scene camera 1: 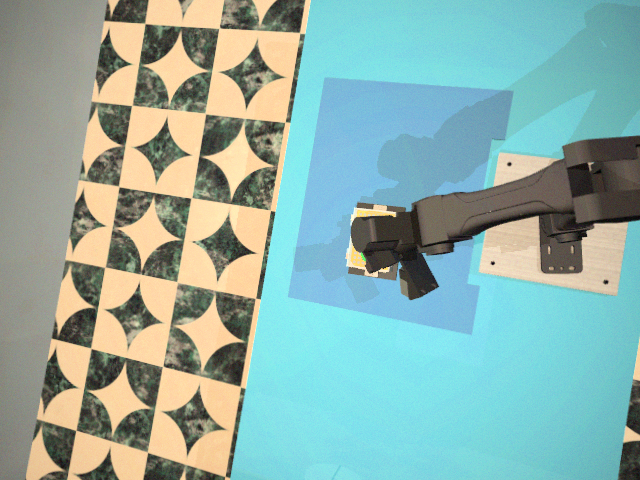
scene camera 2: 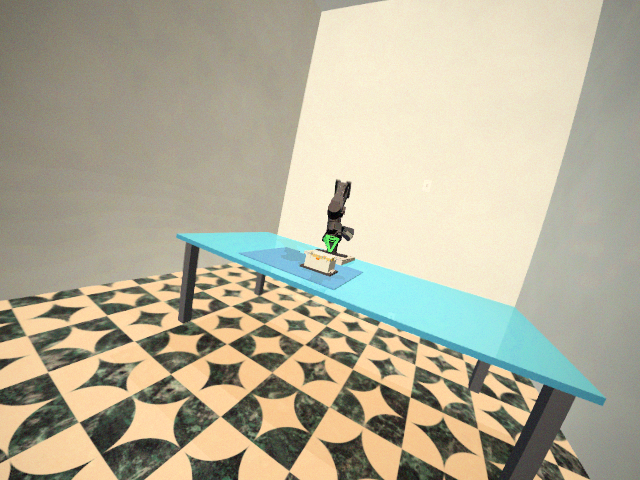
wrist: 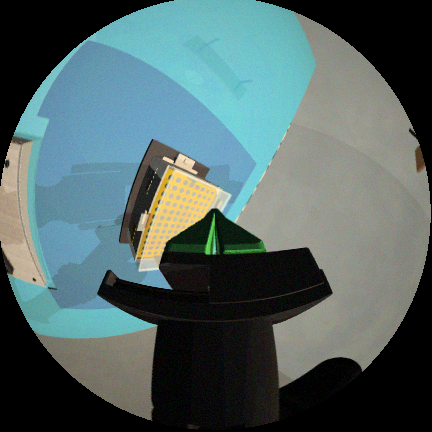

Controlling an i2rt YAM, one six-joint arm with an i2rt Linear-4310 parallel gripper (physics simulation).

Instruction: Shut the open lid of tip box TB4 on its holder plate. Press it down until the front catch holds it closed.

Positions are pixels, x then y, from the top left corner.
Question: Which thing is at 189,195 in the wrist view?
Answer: A clear lid.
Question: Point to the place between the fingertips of my gripper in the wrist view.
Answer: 214,213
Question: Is my gripper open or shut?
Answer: Shut.
